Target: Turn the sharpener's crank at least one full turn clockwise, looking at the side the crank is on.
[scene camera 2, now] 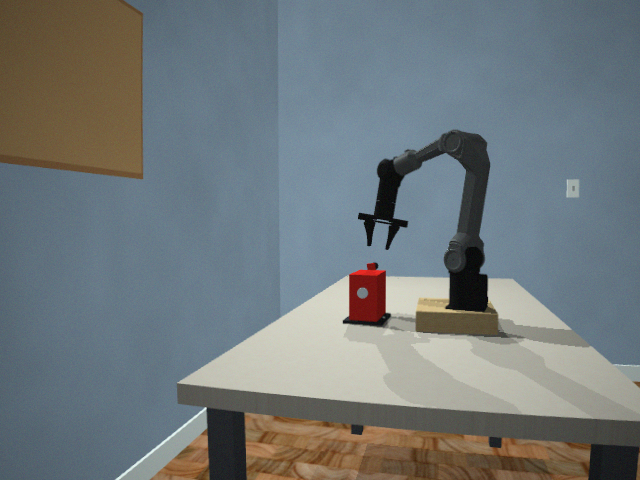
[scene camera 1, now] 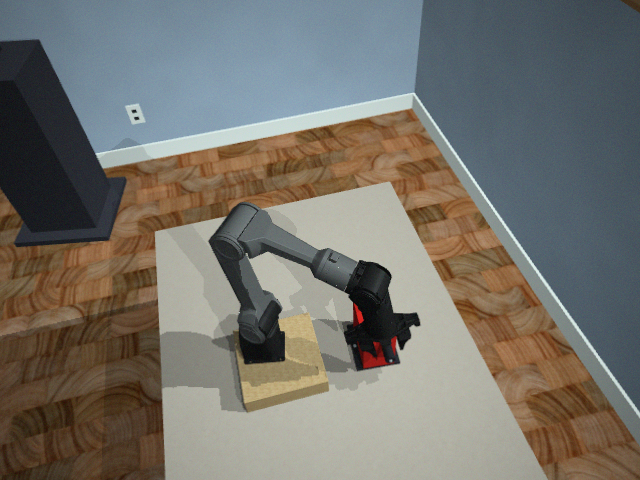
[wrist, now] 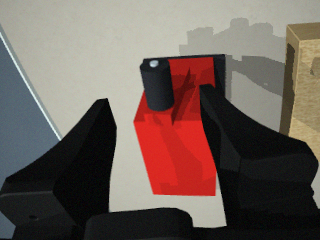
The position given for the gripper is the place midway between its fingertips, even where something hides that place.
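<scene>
A red pencil sharpener [wrist: 178, 160] is in the scene with the gripper [scene camera 1: 387, 349], and the same gripper [scene camera 2: 378, 247] [wrist: 155, 106] can be seen here as well.
</scene>
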